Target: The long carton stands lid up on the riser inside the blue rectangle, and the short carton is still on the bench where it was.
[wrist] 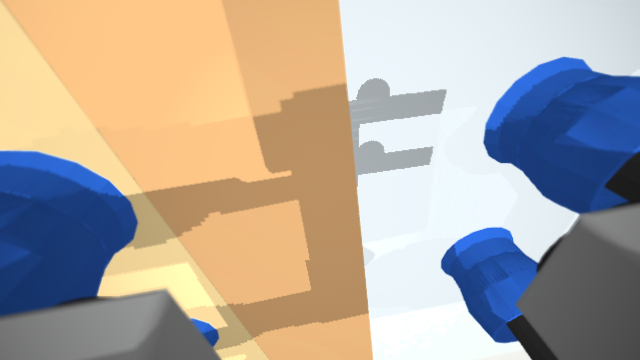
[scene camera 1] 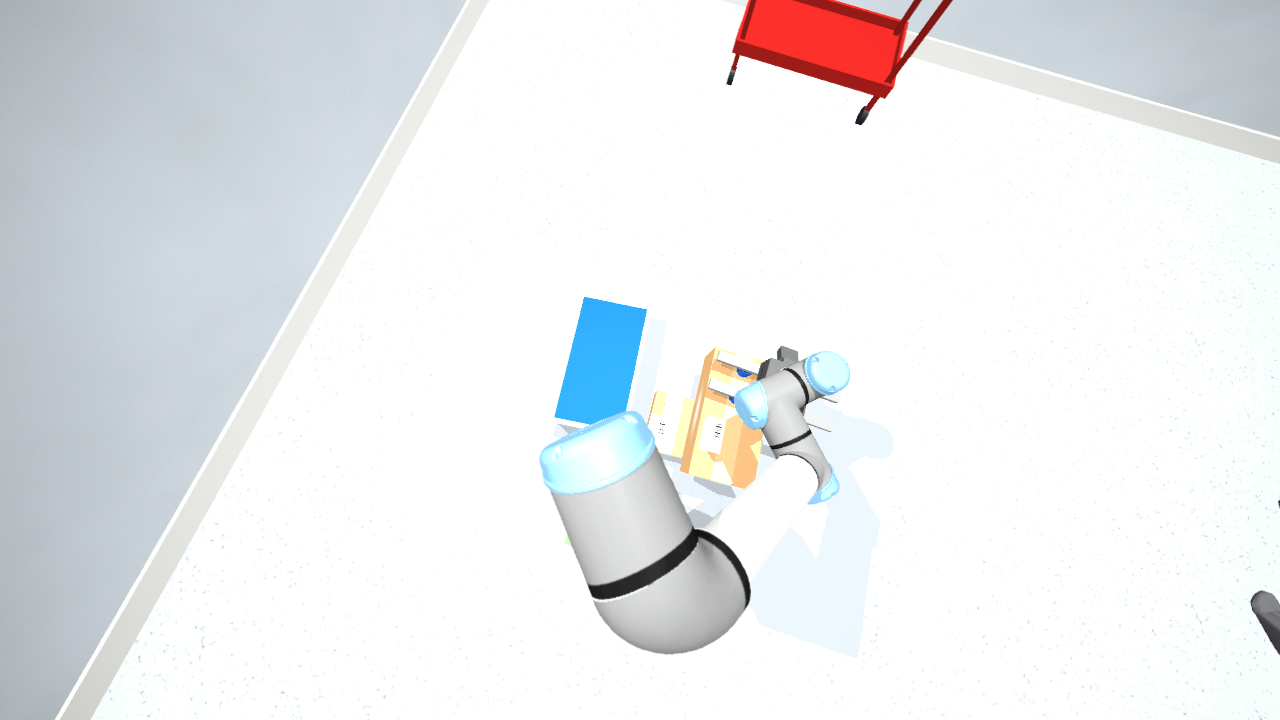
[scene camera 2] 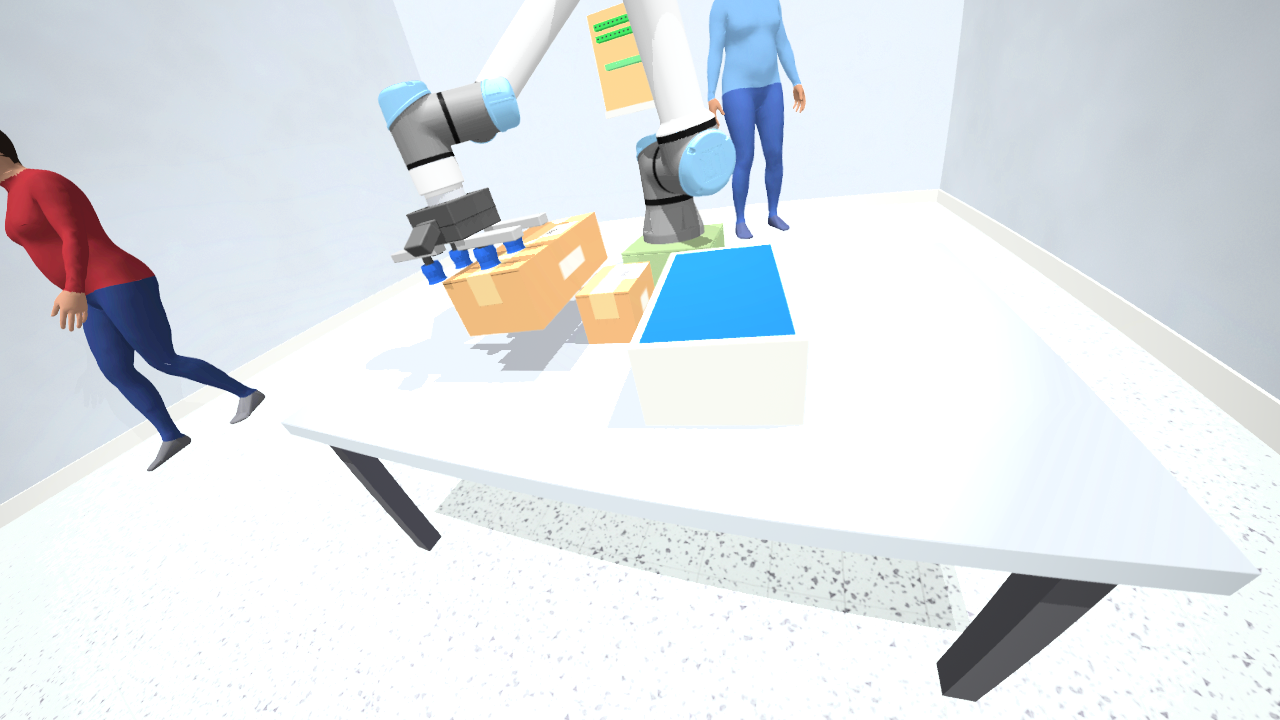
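The long carton hangs tilted a little above the bench, lid side up, with its shadow on the bench below. My gripper is pressed on the carton's top at its left end; two cups overhang the edge, and one of them shows in the wrist view. The short carton rests on the bench between the long carton and the white riser. The blue rectangle on top of the riser is bare.
The arm's base stands on a green plate behind the riser. A person in red walks at the left of the bench, and a person in blue stands behind it. A red cart stands far off.
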